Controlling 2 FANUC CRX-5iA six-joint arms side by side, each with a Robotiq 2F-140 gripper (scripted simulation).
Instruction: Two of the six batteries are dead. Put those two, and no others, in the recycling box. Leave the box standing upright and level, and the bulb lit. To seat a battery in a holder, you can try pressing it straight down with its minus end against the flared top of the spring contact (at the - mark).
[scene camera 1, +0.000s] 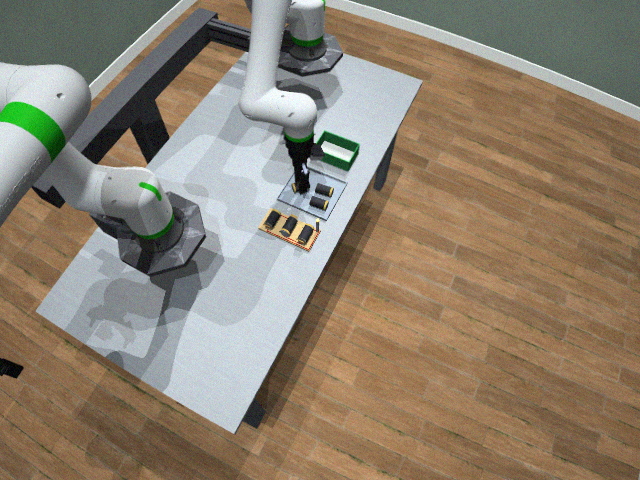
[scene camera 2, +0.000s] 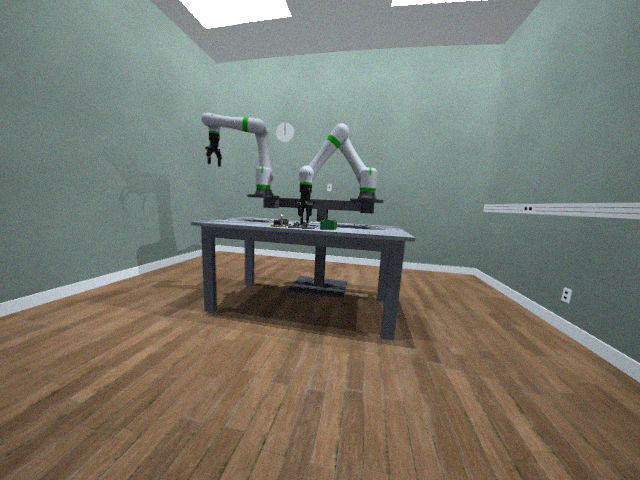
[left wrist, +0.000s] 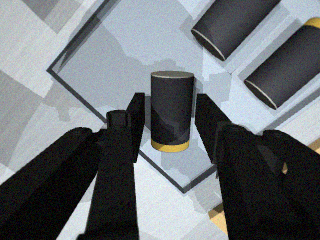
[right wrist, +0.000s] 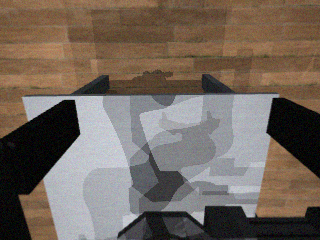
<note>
In view: my left gripper (left wrist: 170, 108), my right gripper (right wrist: 173, 116), a tray (scene camera 1: 287, 195) and a battery (left wrist: 171, 91).
The tray also shows in the left wrist view (left wrist: 107, 58). The right wrist view does not show the tray: it is out of frame.
</note>
